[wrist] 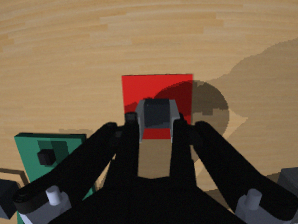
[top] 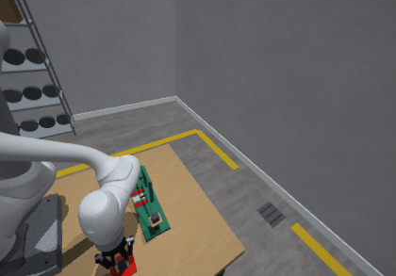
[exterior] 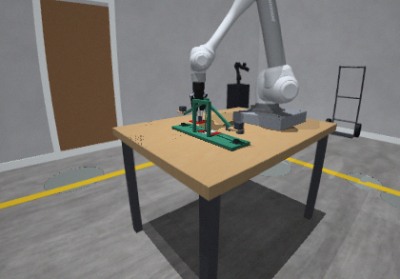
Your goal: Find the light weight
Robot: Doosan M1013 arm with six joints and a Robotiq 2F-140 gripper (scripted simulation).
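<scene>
My gripper is now 4 cm above the flat red dish. From my hand the other things lie so: green rocker balance 18 cm ahead, 26 cm to the left, 5 cm above.
</scene>
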